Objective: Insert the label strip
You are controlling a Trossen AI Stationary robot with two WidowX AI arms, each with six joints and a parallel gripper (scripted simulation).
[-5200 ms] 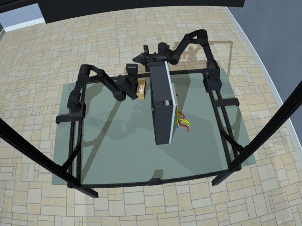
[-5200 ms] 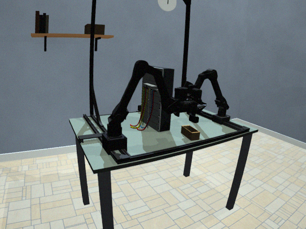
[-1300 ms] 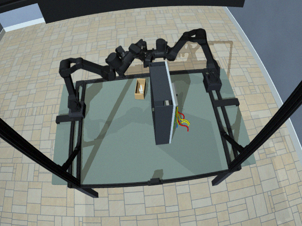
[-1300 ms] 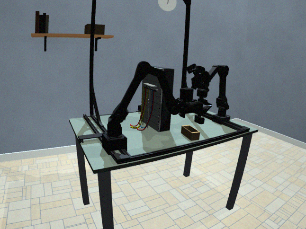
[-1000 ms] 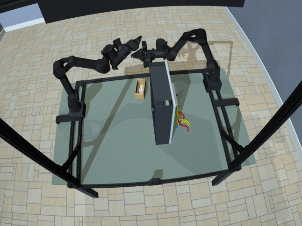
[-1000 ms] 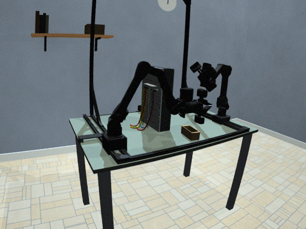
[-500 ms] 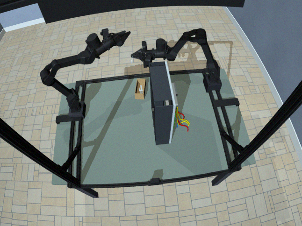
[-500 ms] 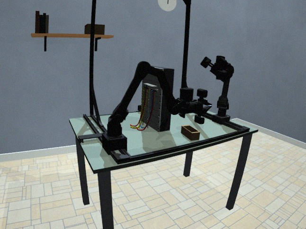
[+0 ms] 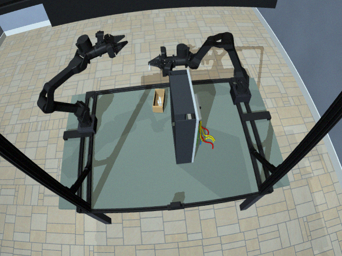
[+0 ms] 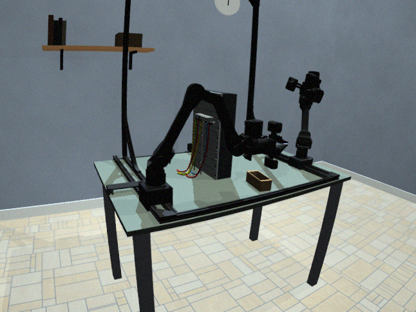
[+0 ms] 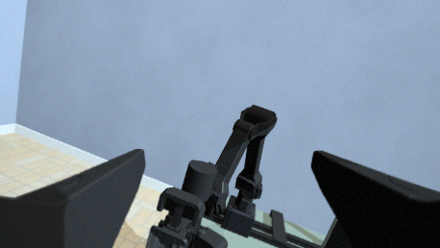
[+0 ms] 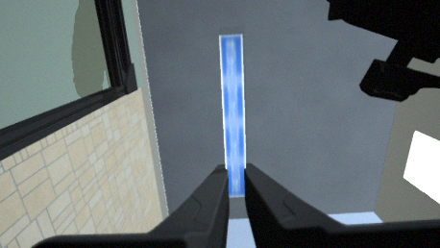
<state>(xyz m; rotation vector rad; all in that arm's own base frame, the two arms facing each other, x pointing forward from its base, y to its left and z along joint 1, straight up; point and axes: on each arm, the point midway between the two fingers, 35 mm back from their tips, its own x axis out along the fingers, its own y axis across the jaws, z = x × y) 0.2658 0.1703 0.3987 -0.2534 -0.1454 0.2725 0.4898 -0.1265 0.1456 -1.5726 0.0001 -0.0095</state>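
Right now the blue-white label strip is 20 mm behind my right hand and 30 mm to the left of it. Round my right hand: box (110 mm behind, 10 mm to the left, 210 mm below).
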